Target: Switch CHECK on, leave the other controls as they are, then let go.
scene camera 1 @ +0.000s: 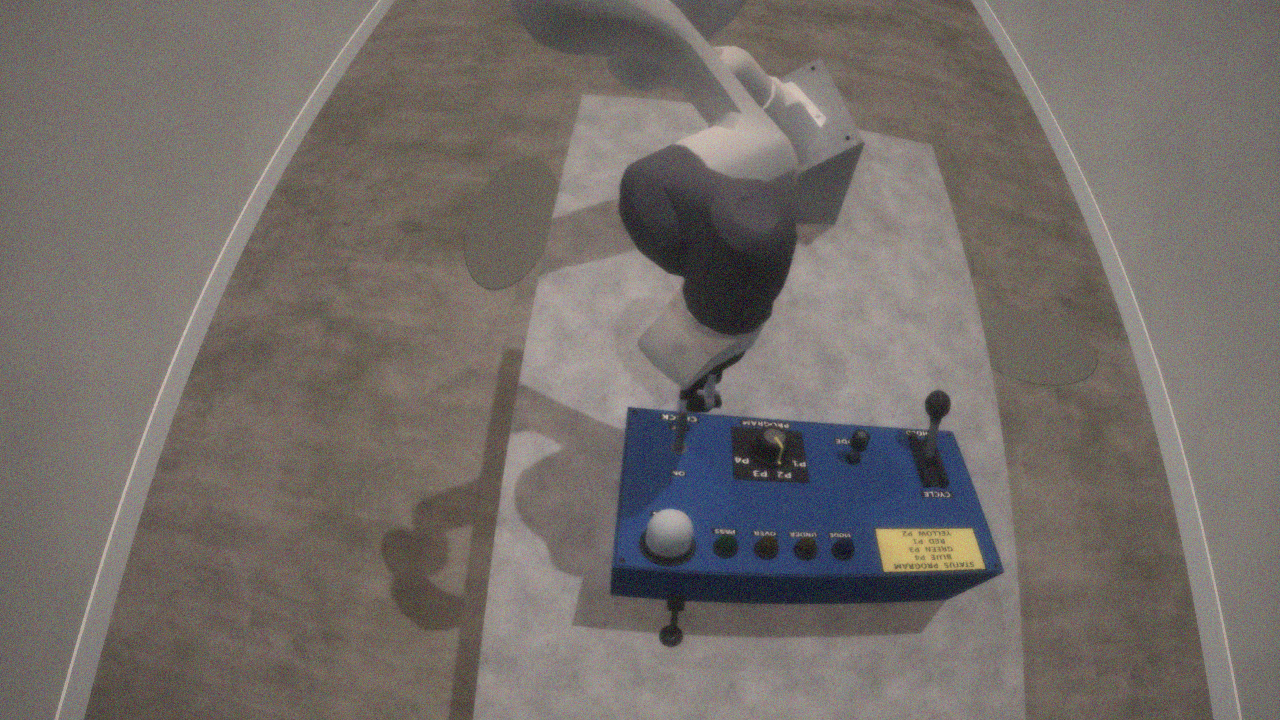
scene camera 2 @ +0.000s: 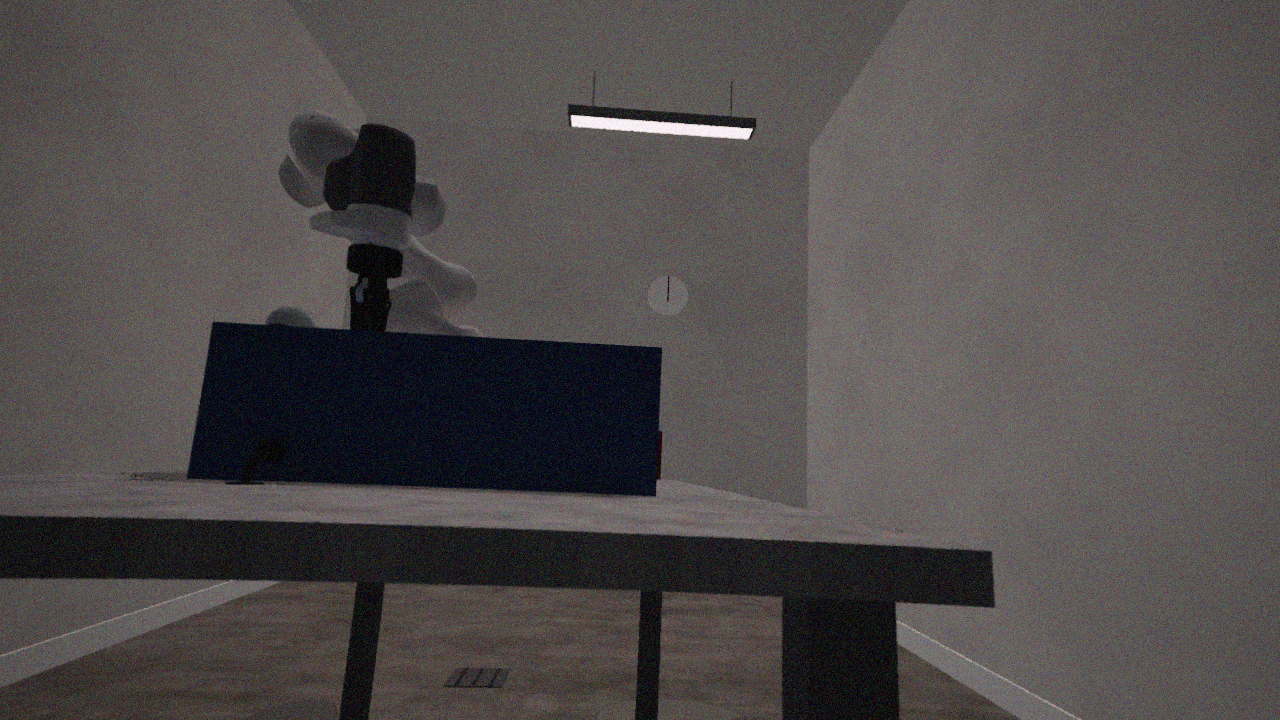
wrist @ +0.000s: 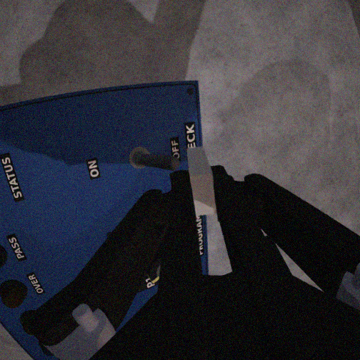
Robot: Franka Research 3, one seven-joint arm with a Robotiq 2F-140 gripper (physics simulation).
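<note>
The blue console carries the CHECK toggle near one corner. In the wrist view its lever leans from the round base toward the OFF label, away from ON. My gripper is shut with nothing between its fingers. Its tips are just beyond the lever's free end, on the OFF side, and cover part of the CHECK label. I cannot tell whether they touch the lever. In scene camera 2 the gripper's tips are hidden behind the console.
The PROGRAM knob is beside CHECK, then a small toggle and the tall HOLD/CYCLE lever. A white dome, several dark lamps and a yellow label line the opposite edge. A dark knobbed stalk stands outside the console.
</note>
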